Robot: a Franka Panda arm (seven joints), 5 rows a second.
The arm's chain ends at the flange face. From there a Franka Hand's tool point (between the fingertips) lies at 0.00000 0.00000 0.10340 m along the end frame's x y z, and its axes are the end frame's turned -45 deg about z.
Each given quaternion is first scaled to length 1.
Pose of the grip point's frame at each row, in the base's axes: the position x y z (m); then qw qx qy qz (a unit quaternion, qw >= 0):
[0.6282 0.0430 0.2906 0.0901 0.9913 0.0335 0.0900]
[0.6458 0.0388 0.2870 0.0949 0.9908 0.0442 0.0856]
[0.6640 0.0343 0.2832 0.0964 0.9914 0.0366 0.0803]
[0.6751 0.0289 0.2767 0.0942 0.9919 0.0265 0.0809]
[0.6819 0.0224 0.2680 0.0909 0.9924 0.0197 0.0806]
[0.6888 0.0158 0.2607 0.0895 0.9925 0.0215 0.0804]
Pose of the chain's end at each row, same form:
[0.6091 0.0608 0.3906 0.0488 0.9287 -0.3484 0.1176]
[0.6274 0.0575 0.3870 0.0549 0.9323 -0.3383 0.1154]
[0.6468 0.0535 0.3833 0.0583 0.9300 -0.3456 0.1111]
[0.6580 0.0478 0.3769 0.0561 0.9265 -0.3551 0.1108]
[0.6650 0.0407 0.3683 0.0531 0.9244 -0.3616 0.1093]
[0.6719 0.0338 0.3611 0.0519 0.9252 -0.3600 0.1085]

